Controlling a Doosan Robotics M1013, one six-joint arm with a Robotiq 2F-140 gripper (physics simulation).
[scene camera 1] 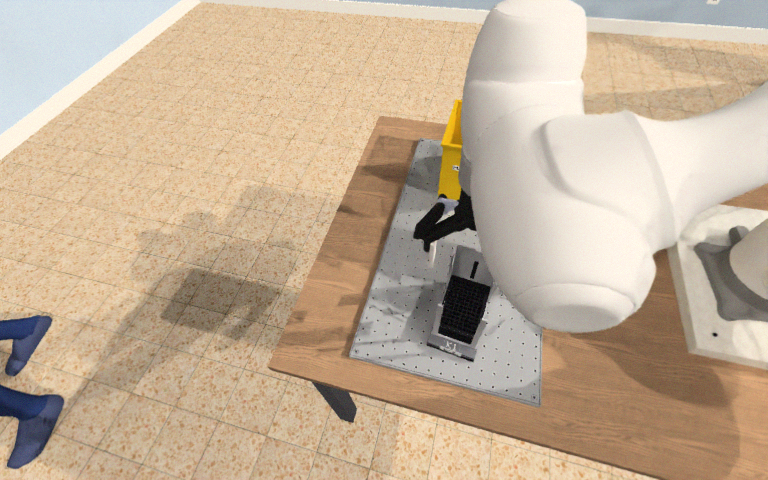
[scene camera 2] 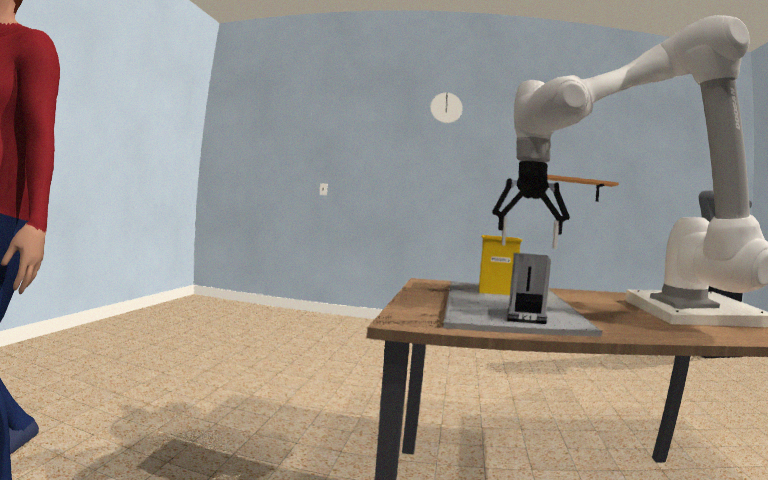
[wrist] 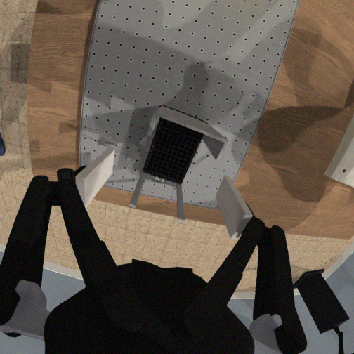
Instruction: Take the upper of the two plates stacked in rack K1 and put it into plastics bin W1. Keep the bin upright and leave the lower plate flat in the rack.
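Pixels of known places: gripper, between the fingertips: (scene camera 1: 469,268) (scene camera 2: 529,246); arm's base, origin of its link: (scene camera 1: 753,284) (scene camera 2: 683,302).
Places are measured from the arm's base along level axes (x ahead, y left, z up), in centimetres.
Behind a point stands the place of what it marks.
Rack K1 (scene camera 1: 450,344) @[x 62.1, y 21.1, z -0.7 cm] (scene camera 2: 542,280) @[x 54.9, y 8.3, z 6.0 cm] (wrist: 192,126) is grey and stands upright on the perforated board. The black, grid-patterned plate stack (scene camera 1: 465,305) @[x 59.6, y 13.1, z 1.2 cm] (scene camera 2: 528,303) @[x 61.5, y 19.7, z 1.7 cm] (wrist: 172,150) lies low in the rack; the upper plate's top shows, and the two plates cannot be told apart. The yellow bin W1 (scene camera 1: 450,172) @[x 64.6, y -19.8, z 6.9 cm] (scene camera 2: 491,277) @[x 63.6, y -19.6, z 2.8 cm] stands upright behind the rack; the arm hides part of it in scene view 1, and it does not show in the wrist view. My gripper (scene camera 2: 529,245) @[x 60.7, y 12.5, z 14.8 cm] (wrist: 167,174) is wide open and empty, pointing down, its fingertips above the height of the rack's top.
The grey perforated board (scene camera 1: 390,288) @[x 75.9, y 9.2, z -2.5 cm] (scene camera 2: 475,316) @[x 74.0, y 17.9, z -2.3 cm] (wrist: 112,75) lies on the wooden table (scene camera 1: 334,271) @[x 90.1, y 5.6, z -3.8 cm] (scene camera 2: 419,302) @[x 86.8, y -3.9, z -3.8 cm] (wrist: 55,100). The rack's tall slotted back panel rises on the bin side. The white base plate (scene camera 1: 693,333) @[x 14.6, y 12.3, z -1.3 cm] (scene camera 2: 668,314) @[x 14.8, y 13.0, z -1.5 cm] is at the right. A person (scene camera 2: 25,130) stands left of the table.
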